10 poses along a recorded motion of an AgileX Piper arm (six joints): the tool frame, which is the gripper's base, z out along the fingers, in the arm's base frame.
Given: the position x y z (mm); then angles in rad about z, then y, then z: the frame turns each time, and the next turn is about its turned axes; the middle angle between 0 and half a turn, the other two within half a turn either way.
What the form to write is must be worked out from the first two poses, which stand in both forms.
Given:
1: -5, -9, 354, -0.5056, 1.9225, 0.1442
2: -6, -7, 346, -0.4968, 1.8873, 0.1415
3: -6, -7, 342, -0.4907, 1.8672, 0.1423
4: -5, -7, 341, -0.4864, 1.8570, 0.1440
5: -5, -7, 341, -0.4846, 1.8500, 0.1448
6: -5, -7, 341, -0.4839, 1.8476, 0.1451
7: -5, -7, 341, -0.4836, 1.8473, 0.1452
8: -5, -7, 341, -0.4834, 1.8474, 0.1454
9: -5, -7, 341, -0.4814, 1.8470, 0.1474
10: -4, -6, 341, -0.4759, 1.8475, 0.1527
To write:
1: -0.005, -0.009, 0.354, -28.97, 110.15, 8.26
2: -0.006, -0.007, 0.346, -28.46, 108.13, 8.11
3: -0.006, -0.007, 0.342, -28.12, 106.98, 8.15
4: -0.005, -0.007, 0.341, -27.87, 106.40, 8.25
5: -0.005, -0.007, 0.341, -27.77, 106.00, 8.30
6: -0.005, -0.007, 0.341, -27.73, 105.86, 8.31
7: -0.005, -0.007, 0.341, -27.71, 105.84, 8.32
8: -0.005, -0.007, 0.341, -27.70, 105.85, 8.33
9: -0.005, -0.007, 0.341, -27.58, 105.83, 8.45
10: -0.004, -0.006, 0.341, -27.27, 105.85, 8.75
